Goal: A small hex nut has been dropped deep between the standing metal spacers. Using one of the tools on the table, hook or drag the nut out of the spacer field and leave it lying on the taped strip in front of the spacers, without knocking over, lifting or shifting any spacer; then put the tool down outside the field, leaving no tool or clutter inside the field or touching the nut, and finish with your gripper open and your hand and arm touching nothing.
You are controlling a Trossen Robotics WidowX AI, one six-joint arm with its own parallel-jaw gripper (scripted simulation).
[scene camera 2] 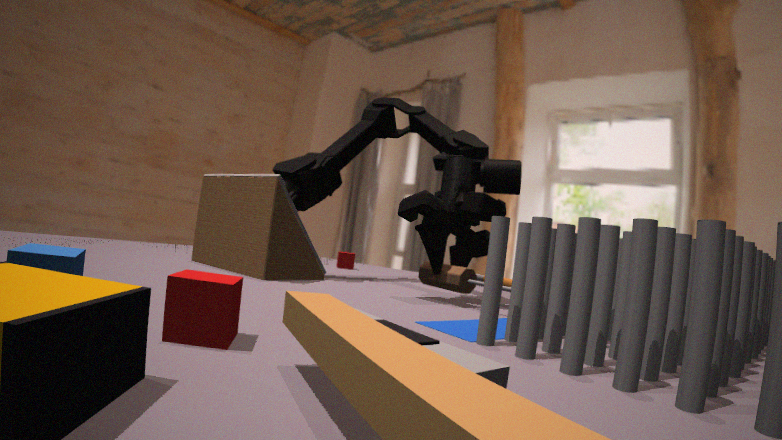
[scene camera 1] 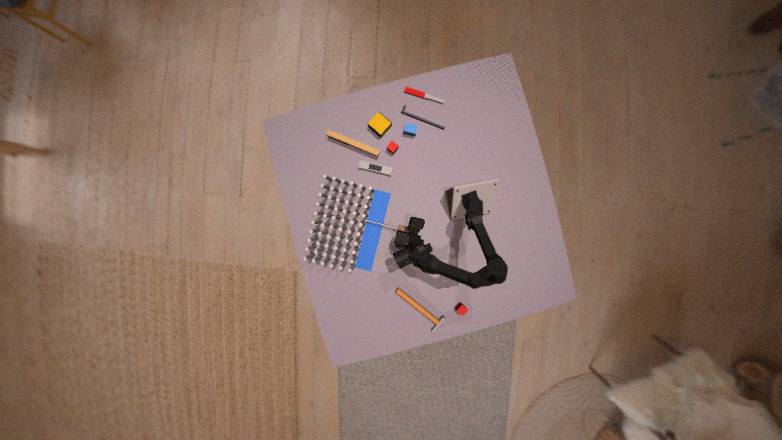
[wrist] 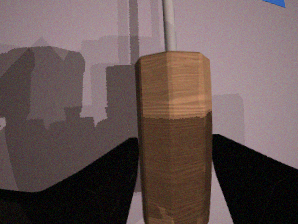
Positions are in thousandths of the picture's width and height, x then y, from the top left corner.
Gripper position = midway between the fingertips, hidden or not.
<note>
My gripper (scene camera 2: 571,633) holds a wooden-handled file (scene camera 2: 588,635). Further things: a wooden bar (scene camera 2: 499,865), a grey bar (scene camera 2: 635,847), a blue cube (scene camera 2: 86,592) and a red cube (scene camera 2: 258,703).
The wooden-handled file shows as well in the wrist view (wrist: 582,400). My gripper shows as well in the wrist view (wrist: 586,641). The wrist view misses the wooden bar: it is out of frame. The wrist view does not show the grey bar: it is out of frame.
</note>
